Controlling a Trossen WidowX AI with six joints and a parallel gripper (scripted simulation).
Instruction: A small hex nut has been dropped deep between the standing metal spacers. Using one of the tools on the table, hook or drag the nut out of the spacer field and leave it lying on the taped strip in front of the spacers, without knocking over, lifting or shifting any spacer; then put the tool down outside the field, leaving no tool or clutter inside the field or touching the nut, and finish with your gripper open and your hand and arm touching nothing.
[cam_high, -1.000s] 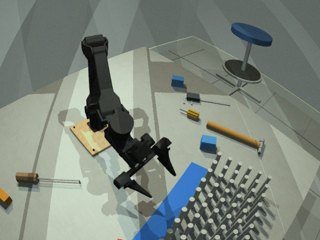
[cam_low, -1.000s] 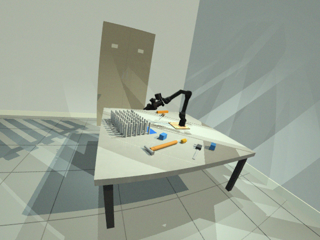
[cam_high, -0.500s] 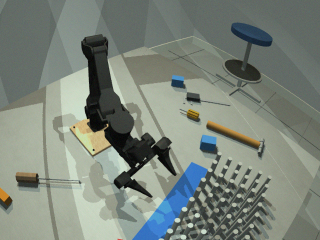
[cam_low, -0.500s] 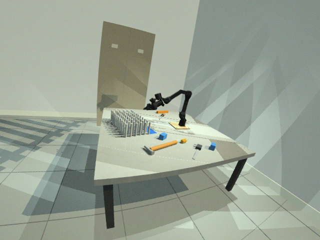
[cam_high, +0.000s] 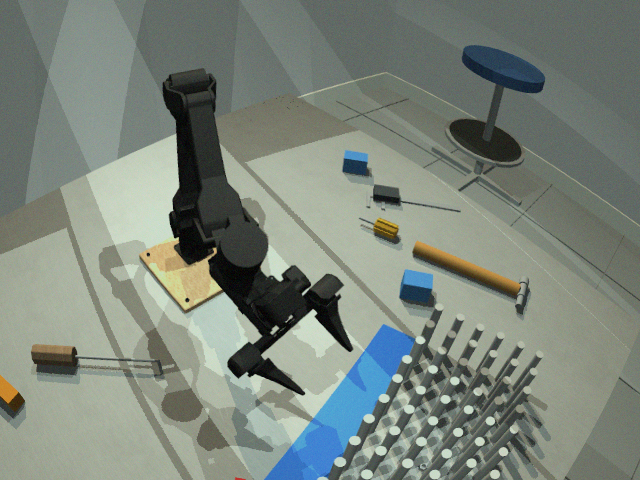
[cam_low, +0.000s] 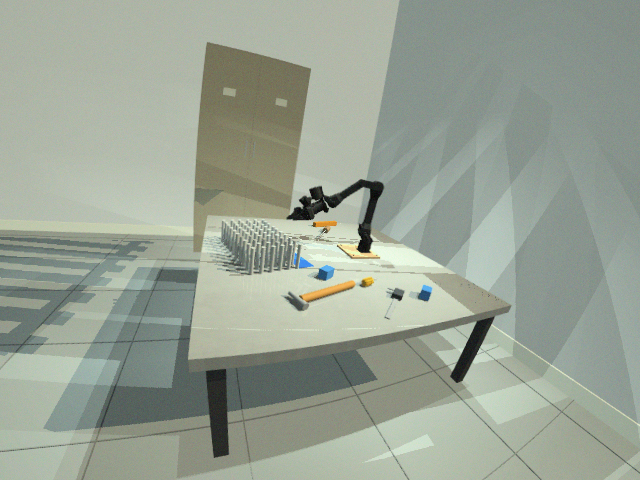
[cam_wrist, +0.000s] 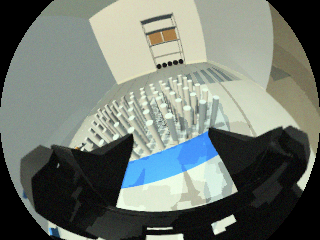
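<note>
My gripper tip is 2 cm short of the small red cube, 18 cm to the left of it and 14 cm above it. Also, from my gripper tip: yellow-handled screwdriver 26 cm behind, 42 cm to the left, 13 cm below; blue taped strip 2 cm ahead, 6 cm to the left, 15 cm below; hex nut 18 cm ahead, 6 cm to the left, 15 cm below.
</note>
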